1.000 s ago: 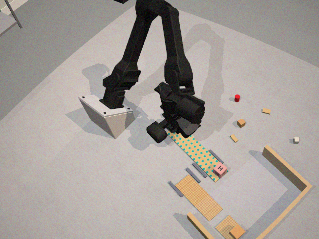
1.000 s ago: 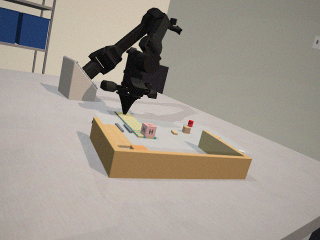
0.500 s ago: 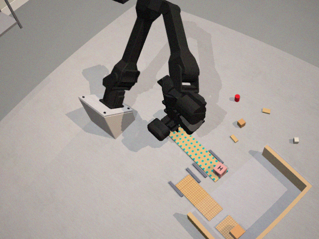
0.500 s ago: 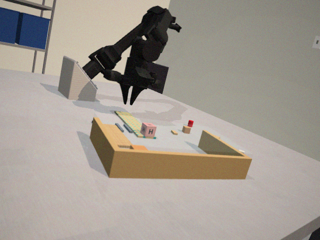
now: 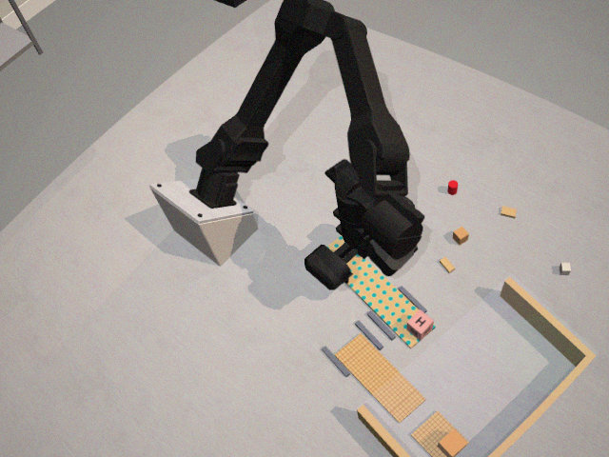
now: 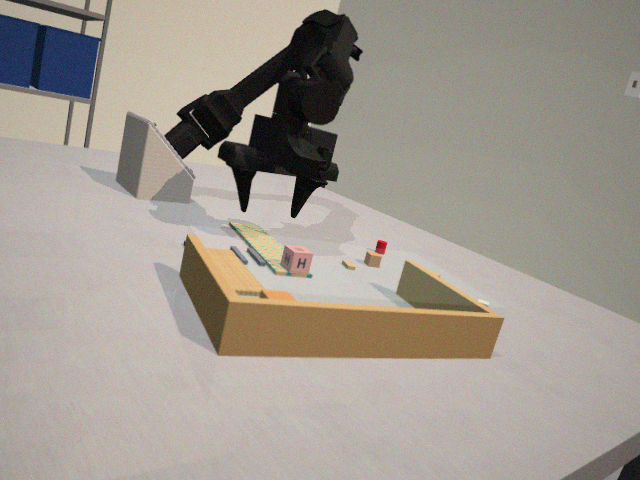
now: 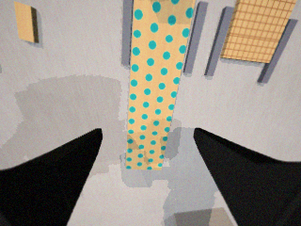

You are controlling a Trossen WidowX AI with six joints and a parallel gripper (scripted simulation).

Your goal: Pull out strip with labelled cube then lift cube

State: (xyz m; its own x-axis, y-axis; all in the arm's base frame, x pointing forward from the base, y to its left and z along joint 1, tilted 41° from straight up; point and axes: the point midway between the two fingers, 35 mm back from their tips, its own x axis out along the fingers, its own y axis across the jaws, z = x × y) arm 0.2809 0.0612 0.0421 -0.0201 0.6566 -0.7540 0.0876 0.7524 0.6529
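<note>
My gripper tip is 5 cm above the dotted strip, 3 cm short of it and 1 cm to the left of it. From my gripper tip the other things lie so: white cube 28 cm ahead, 22 cm to the left, 4 cm below.
</note>
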